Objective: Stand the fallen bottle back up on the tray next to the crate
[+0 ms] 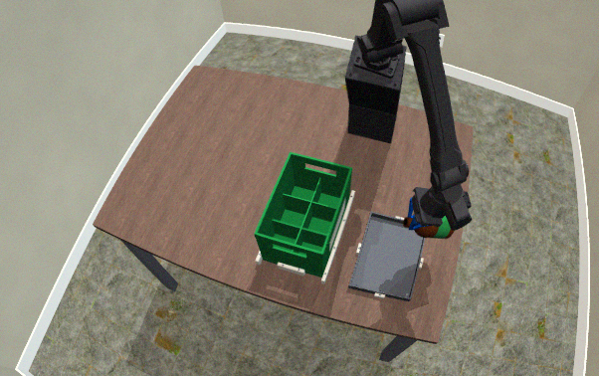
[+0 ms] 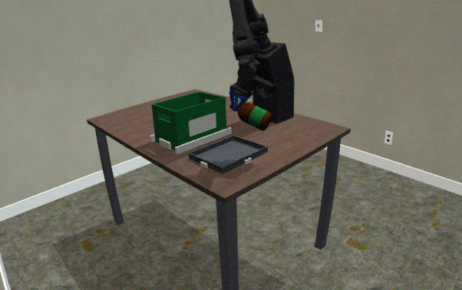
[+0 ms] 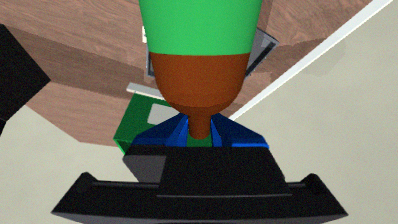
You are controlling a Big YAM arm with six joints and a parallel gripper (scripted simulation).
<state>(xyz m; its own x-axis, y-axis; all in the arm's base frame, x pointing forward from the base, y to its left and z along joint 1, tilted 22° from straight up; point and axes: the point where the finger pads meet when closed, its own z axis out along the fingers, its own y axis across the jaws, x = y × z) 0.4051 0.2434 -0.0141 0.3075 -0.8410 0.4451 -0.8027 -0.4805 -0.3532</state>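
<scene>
Now: hand 30 mm past the bottle, 50 mm to the right of it and 20 mm above it. Also, from my hand: tray 30 mm ahead, 20 mm to the right, 180 mm below; green crate 40 mm ahead, 290 mm to the right, 110 mm below.
</scene>
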